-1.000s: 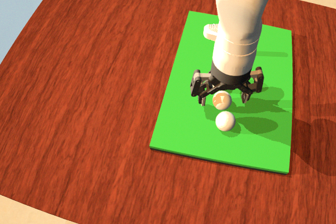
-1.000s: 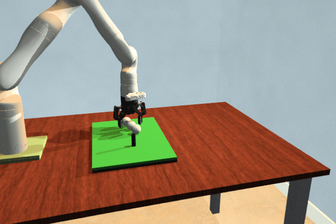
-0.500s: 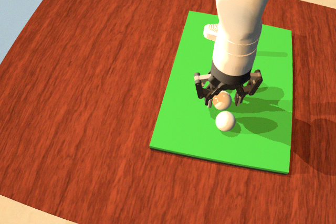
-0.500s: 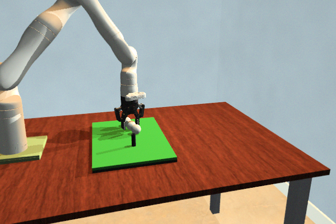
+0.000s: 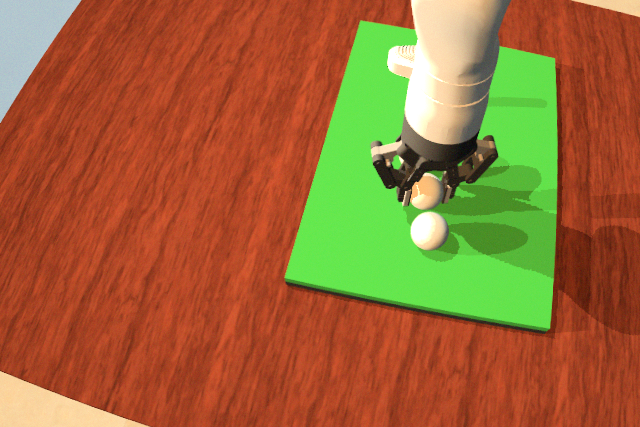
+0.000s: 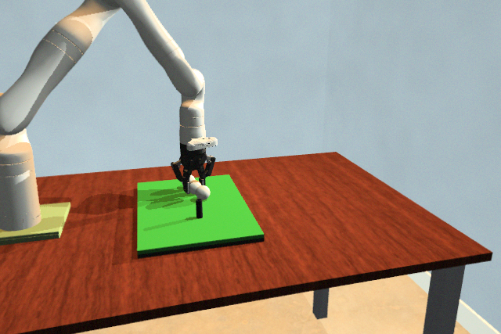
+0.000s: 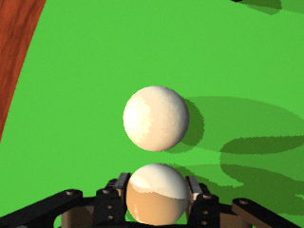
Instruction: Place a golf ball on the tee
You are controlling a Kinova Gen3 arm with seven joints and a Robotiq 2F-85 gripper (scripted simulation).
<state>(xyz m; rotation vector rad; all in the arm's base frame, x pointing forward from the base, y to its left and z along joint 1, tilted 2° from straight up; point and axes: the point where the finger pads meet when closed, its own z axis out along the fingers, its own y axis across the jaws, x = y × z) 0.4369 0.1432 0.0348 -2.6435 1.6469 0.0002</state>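
The green mat is 12 cm to the right of my hand, 2 cm below it and 1 cm ahead of it.
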